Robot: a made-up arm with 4 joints. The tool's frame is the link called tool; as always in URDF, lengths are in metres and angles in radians. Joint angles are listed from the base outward. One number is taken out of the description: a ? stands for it. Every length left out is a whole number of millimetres.
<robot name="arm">
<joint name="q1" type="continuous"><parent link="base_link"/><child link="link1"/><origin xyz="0 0.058 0.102"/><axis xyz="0 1 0"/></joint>
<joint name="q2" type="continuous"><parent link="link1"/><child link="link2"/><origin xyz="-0.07 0 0.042"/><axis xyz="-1 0 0"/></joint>
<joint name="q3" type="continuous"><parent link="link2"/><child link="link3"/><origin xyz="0 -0.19 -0.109"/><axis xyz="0 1 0"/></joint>
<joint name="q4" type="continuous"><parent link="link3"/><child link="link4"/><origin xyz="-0.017 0 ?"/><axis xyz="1 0 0"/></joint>
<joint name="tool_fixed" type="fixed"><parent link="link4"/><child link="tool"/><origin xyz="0 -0.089 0.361"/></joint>
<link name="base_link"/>
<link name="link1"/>
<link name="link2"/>
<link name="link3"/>
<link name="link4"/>
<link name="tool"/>
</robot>
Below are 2 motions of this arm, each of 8 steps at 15 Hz.
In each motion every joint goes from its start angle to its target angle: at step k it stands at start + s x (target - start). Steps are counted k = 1, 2, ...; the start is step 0. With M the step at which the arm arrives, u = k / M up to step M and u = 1 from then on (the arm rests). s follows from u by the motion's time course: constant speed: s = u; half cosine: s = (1 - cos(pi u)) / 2; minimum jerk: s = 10 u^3 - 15 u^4 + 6 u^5.
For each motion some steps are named. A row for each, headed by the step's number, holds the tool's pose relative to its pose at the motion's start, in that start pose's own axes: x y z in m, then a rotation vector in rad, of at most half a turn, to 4 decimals.
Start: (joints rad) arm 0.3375 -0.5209 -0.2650 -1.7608
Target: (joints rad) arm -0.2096 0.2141 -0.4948 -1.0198
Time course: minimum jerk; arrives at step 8
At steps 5, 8:
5: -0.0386 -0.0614 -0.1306 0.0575 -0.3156 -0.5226
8: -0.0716 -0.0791 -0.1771 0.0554 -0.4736 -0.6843

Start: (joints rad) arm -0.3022 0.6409 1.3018 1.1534
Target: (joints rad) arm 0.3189 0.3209 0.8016 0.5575
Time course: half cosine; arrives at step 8
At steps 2, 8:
2: 0.0270 0.0481 0.0124 -0.1234 0.0546 0.0261
8: 0.1372 0.2645 -0.0481 -0.6830 0.3532 0.2257

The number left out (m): -0.107
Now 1 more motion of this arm.
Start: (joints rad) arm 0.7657 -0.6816 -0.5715 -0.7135
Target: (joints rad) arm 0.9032 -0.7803 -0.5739 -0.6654
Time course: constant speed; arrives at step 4
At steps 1, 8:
1: 0.0049 -0.0039 0.0025 0.0209 0.0403 -0.0074
8: 0.0189 -0.0151 0.0086 0.0810 0.1603 -0.0371

